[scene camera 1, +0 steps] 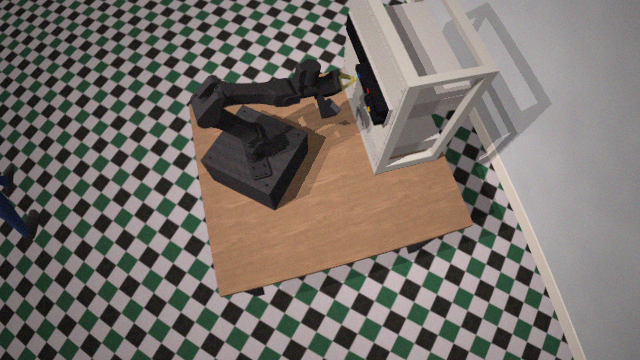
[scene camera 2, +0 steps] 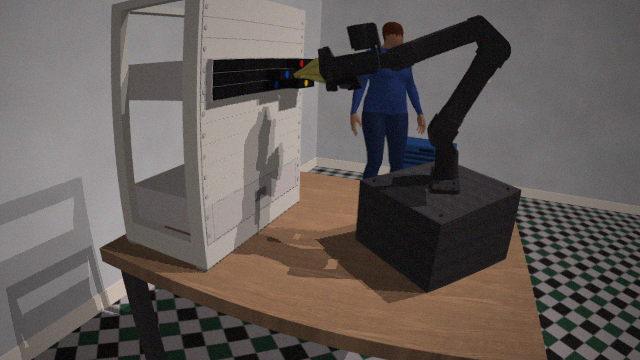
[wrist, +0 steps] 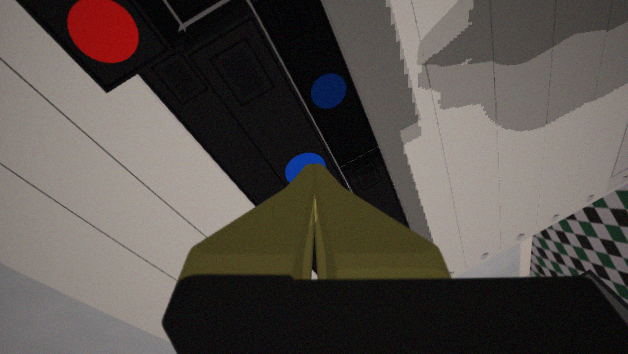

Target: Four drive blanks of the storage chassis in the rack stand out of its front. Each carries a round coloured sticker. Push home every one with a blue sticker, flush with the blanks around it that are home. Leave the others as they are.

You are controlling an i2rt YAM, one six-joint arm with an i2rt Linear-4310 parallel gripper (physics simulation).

pale rack: scene camera 1 408,56; scene camera 2; wrist
same spot on pale rack: [wrist: 477,132] = [scene camera 2: 250,123]
